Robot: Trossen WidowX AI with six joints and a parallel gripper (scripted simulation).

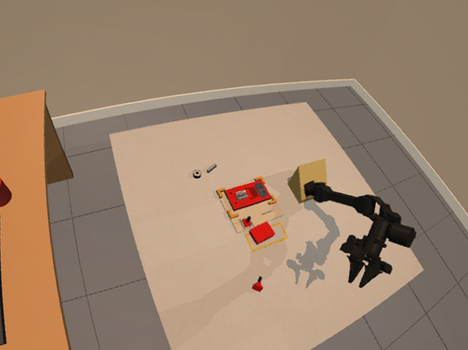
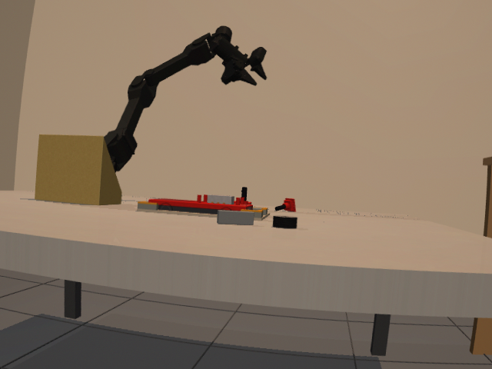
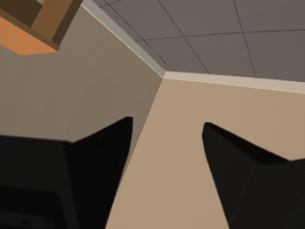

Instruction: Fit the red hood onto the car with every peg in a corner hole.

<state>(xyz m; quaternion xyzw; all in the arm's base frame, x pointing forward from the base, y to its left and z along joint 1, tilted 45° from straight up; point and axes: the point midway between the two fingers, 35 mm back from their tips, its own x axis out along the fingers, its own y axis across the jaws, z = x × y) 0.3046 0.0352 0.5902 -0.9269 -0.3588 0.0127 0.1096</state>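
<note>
The red hood lies 400 mm below my gripper tip, 370 mm to the right of it and 30 mm behind it. The rest, counted from my gripper tip: black wheel (770 mm to the right, 400 mm below, 100 mm ahead); engine block (570 mm to the right, 390 mm below, 30 mm behind).
</note>
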